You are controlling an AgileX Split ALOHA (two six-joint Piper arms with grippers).
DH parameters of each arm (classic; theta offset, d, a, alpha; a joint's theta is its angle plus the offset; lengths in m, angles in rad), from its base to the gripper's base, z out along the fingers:
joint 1: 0 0.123 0 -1.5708
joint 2: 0.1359 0 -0.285 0
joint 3: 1.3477 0 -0.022 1.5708
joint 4: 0 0.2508 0 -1.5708
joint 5: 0 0 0.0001 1.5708
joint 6: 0 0.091 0 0
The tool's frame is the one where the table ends.
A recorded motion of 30 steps. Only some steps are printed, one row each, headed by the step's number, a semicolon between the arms.
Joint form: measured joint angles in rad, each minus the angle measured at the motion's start. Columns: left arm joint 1, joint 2, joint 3, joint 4, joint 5, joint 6; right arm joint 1, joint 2, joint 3, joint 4, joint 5, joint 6.
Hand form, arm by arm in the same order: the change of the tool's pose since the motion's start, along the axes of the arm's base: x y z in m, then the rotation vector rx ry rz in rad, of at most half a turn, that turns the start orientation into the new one. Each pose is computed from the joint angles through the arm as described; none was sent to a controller.
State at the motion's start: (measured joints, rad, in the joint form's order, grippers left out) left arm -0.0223 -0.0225 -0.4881 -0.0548 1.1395 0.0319; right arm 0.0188 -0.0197 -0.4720 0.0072 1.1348 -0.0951
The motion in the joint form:
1: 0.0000 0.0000 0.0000 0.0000 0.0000 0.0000; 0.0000 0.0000 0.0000 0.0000 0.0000 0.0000
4: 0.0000 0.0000 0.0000 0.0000 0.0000 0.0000; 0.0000 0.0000 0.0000 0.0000 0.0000 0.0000
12: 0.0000 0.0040 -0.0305 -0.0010 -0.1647 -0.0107; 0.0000 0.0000 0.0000 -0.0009 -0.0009 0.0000
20: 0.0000 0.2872 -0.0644 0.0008 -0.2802 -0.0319; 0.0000 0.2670 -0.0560 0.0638 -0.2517 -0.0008
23: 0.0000 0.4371 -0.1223 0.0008 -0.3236 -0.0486; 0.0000 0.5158 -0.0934 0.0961 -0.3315 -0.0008
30: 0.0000 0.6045 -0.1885 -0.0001 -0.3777 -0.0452; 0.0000 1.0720 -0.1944 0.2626 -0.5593 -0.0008
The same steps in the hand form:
1: 0.0000 0.0000 0.0000 0.0000 0.0000 0.0000; 0.0000 0.0000 0.0000 0.0000 0.0000 0.0000
4: 0.0000 0.0000 0.0000 0.0000 0.0000 0.0000; 0.0000 0.0000 0.0000 0.0000 0.0000 0.0000
12: 0.0034 0.0003 0.0219 -0.0199 -0.1900 0.0115; 0.0000 -0.0001 0.0001 -0.0007 -0.0009 -0.0005
20: 0.0537 -0.0004 0.0364 -0.0354 -0.0548 0.0294; 0.0487 0.0053 0.0320 0.0609 -0.0395 0.0205
23: 0.0805 -0.0008 0.0493 -0.0486 -0.0051 0.0410; 0.0947 0.0079 0.0340 0.0926 0.0927 0.0175
30: 0.1145 -0.0015 0.0599 -0.0453 0.0418 0.0430; 0.2063 0.0165 0.0029 0.2551 0.3218 -0.0401

